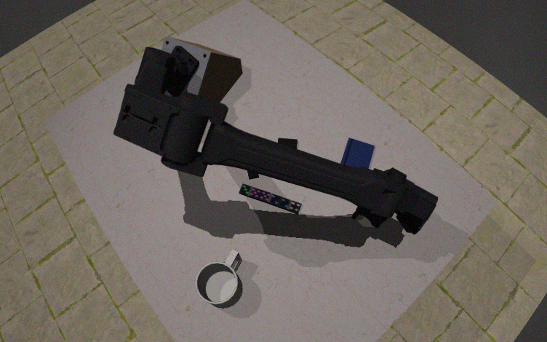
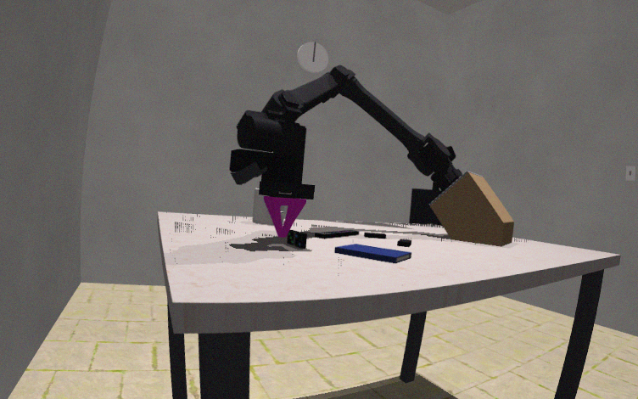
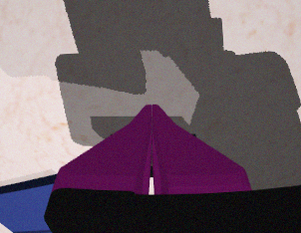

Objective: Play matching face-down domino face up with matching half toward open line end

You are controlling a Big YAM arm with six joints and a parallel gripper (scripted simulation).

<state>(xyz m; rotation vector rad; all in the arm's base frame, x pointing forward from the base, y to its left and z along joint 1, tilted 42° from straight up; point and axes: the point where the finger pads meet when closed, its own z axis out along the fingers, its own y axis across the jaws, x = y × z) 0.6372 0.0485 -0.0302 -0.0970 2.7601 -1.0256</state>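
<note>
My gripper is now 13 cm past the blue book, 11 cm to the right of it and 2 cm above it. From my hand the other things lie so: domino: 3 cm behind, 1 cm below; mug: 37 cm to the right, 16 cm behind, 2 cm above.
</note>
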